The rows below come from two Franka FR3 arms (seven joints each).
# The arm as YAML. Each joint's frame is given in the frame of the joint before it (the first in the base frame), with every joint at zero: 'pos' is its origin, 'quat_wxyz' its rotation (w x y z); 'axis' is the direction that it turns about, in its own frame. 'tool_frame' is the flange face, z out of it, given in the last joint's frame.
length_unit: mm
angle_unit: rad
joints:
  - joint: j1
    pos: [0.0, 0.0, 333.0]
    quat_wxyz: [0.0, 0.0, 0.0, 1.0]
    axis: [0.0, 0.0, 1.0]
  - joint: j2
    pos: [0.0, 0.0, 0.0]
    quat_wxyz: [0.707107, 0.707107, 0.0, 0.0]
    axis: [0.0, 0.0, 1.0]
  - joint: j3
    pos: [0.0, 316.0, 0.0]
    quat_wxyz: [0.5, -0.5, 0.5, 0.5]
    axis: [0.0, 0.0, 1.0]
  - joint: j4
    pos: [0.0, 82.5, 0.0]
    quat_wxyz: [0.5, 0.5, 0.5, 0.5]
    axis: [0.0, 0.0, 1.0]
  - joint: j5
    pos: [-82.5, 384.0, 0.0]
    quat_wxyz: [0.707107, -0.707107, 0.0, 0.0]
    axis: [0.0, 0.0, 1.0]
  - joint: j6
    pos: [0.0, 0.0, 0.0]
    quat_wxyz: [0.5, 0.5, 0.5, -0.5]
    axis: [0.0, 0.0, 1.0]
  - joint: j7
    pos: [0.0, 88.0, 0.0]
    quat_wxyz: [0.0, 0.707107, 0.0, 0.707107]
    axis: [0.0, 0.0, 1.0]
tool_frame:
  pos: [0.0, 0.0, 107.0]
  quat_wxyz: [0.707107, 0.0, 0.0, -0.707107]
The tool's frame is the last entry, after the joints.
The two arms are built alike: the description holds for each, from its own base.
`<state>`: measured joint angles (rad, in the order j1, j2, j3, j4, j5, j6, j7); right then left.
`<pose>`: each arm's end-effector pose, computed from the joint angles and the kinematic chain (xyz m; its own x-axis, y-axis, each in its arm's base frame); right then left.
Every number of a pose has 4 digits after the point.
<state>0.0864 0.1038 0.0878 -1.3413 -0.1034 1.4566 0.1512 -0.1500 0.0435 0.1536 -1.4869 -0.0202 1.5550 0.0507</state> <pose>0.5684 0.0845 0.6635 0.9996 0.0113 0.0263 0.0088 -0.9959 0.0904 0.5670 -0.0023 0.6385 0.9985 -0.0477 0.0258 -0.0480 -0.9988 0.0122</pose>
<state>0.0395 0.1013 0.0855 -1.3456 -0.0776 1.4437 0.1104 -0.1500 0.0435 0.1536 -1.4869 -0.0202 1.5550 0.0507</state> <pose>0.5694 0.0593 0.6615 1.0000 0.0046 0.0050 0.0043 -0.9977 0.0682 0.5670 -0.0023 0.6385 0.9985 -0.0477 0.0258 -0.0480 -0.9988 0.0122</pose>
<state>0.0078 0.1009 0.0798 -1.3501 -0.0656 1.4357 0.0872 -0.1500 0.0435 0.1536 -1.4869 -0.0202 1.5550 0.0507</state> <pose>0.5702 0.0395 0.6589 0.9999 -0.0086 -0.0097 -0.0080 -0.9983 0.0581 0.5670 -0.0023 0.6385 0.9985 -0.0477 0.0258 -0.0480 -0.9988 0.0122</pose>
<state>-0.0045 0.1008 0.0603 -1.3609 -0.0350 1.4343 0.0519 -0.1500 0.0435 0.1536 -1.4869 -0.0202 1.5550 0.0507</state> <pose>0.5710 0.0256 0.6537 0.9997 -0.0010 -0.0256 -0.0002 -0.9995 0.0301 0.5670 -0.0023 0.6385 0.9985 -0.0477 0.0258 -0.0480 -0.9988 0.0122</pose>
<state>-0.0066 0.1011 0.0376 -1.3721 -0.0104 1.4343 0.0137 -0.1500 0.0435 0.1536 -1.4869 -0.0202 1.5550 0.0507</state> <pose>0.5717 0.0152 0.6483 0.9991 0.0158 -0.0387 0.0161 -0.9998 0.0071 0.5670 -0.0023 0.6385 0.9985 -0.0477 0.0258 -0.0480 -0.9988 0.0122</pose>
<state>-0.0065 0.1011 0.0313 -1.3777 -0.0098 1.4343 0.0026 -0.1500 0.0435 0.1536 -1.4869 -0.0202 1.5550 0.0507</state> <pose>0.5718 0.0119 0.6457 0.9988 0.0208 -0.0444 0.0211 -0.9998 0.0067 0.5670 -0.0023 0.6385 0.9985 -0.0477 0.0258 -0.0480 -0.9988 0.0122</pose>
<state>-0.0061 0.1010 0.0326 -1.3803 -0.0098 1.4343 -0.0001 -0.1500 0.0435 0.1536 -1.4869 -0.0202 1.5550 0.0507</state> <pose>0.5717 0.0129 0.6446 0.9986 0.0252 -0.0469 0.0256 -0.9997 0.0065 0.5670 -0.0023 0.6385 0.9985 -0.0477 0.0258 -0.0480 -0.9988 0.0122</pose>
